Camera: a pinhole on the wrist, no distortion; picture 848 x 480 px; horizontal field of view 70.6 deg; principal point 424.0 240.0 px. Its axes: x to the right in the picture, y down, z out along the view. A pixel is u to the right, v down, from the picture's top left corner.
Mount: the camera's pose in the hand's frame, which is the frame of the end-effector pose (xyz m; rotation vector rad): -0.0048 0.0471 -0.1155 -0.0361 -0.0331 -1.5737
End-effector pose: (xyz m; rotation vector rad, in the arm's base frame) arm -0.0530 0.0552 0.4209 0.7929 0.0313 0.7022
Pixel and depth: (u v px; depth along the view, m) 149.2 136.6 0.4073
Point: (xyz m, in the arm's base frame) -0.1739 -0.0469 0.7732
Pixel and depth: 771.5 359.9 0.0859
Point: -0.0516 0.0807 0.4048
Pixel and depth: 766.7 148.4 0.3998
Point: 0.0708 -0.2528 0.5073
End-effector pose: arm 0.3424 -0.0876 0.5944 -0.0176 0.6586 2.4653
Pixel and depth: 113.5 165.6 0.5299
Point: 0.2657 -0.1840 1.1142
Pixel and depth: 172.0 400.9 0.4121
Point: 0.1624 -0.0664 0.9387
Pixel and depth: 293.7 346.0 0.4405
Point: 0.2351 -0.0153 0.9373
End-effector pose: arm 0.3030 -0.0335 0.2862 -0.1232 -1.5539 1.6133
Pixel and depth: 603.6 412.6 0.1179
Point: 0.2742 -0.0155 0.2867
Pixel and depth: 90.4 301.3 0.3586
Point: 0.0093 -0.1509 0.1293
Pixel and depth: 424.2 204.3 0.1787
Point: 0.2466 -0.0826 0.2459
